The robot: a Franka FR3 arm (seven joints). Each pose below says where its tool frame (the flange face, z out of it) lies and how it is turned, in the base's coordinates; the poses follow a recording.
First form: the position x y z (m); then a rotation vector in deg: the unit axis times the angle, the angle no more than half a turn.
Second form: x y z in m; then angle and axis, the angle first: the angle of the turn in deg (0 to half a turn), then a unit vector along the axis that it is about. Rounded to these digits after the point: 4 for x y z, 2 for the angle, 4 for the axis.
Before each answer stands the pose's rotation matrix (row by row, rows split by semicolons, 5 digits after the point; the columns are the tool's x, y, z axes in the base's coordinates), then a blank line. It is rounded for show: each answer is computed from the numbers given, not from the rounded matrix.
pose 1, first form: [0.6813 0.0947 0.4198 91.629 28.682 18.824]
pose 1, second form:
0.86027 0.12140 0.49517; 0.50259 -0.03877 -0.86366; -0.08565 0.99185 -0.09436

[0.6813 0.0947 0.4198 97.84 0.9365 0.2931 0.1924]
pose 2, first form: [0.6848 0.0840 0.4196 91.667 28.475 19.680]
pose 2, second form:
0.85787 0.11073 0.50179; 0.50854 -0.04272 -0.85998; -0.07379 0.99293 -0.09296

[0.6848 0.0840 0.4196 97.98 0.9355 0.2906 0.2008]
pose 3, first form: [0.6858 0.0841 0.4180 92.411 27.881 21.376]
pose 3, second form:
0.85426 0.09059 0.51189; 0.51786 -0.06230 -0.85319; -0.04540 0.99394 -0.10014

[0.6858 0.0841 0.4180 98.86 0.9347 0.2820 0.2162]
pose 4, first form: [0.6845 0.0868 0.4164 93.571 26.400 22.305]
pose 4, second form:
0.85962 0.06993 0.50612; 0.51069 -0.08744 -0.85531; -0.01556 0.99371 -0.11088

[0.6845 0.0868 0.4164 99.75 0.9381 0.2647 0.2236]
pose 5, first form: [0.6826 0.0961 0.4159 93.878 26.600 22.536]
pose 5, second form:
0.85746 0.07133 0.50958; 0.51438 -0.09312 -0.85249; -0.01336 0.99310 -0.11654

[0.6826 0.0961 0.4159 100.14 0.9374 0.2656 0.2250]
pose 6, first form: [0.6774 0.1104 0.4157 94.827 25.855 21.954]
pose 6, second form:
0.86549 0.07246 0.49566; 0.50085 -0.10769 -0.85881; -0.00885 0.99154 -0.12950

[0.6774 0.1104 0.4157 100.71 0.9416 0.2567 0.2180]
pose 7, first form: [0.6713 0.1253 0.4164 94.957 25.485 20.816]
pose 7, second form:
0.87326 0.07960 0.48071; 0.48693 -0.10616 -0.86697; -0.01798 0.99116 -0.13146

[0.6713 0.1253 0.4164 100.50 0.9449 0.2536 0.2071]
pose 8, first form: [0.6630 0.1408 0.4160 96.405 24.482 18.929]
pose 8, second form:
0.88836 0.09178 0.44989; 0.45850 -0.12522 -0.87983; -0.02442 0.98787 -0.15332

[0.6630 0.1408 0.4160 101.25 0.9521 0.2418 0.1870]
